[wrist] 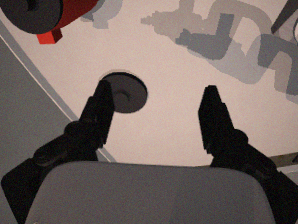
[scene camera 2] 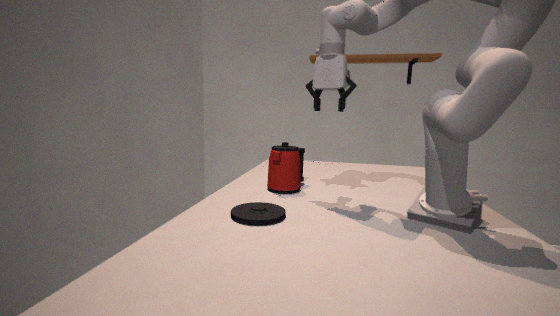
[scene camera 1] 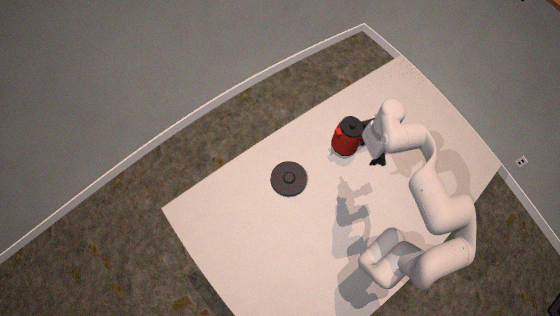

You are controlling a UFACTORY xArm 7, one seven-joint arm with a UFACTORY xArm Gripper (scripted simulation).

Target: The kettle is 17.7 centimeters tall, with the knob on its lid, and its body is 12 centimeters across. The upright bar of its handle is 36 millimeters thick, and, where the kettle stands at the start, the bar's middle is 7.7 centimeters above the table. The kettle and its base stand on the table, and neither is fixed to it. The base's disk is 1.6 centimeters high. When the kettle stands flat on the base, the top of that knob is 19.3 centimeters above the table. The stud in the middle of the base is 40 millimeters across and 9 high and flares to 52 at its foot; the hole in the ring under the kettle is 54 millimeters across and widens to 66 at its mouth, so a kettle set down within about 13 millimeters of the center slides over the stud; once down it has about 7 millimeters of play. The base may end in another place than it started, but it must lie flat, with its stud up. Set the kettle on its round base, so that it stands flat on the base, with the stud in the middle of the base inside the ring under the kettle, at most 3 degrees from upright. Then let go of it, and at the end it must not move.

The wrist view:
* gripper: 156,96
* black round base: 126,88
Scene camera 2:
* gripper: 328,111
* red kettle: 285,172
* black round base: 256,213
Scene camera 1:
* black round base: 288,178
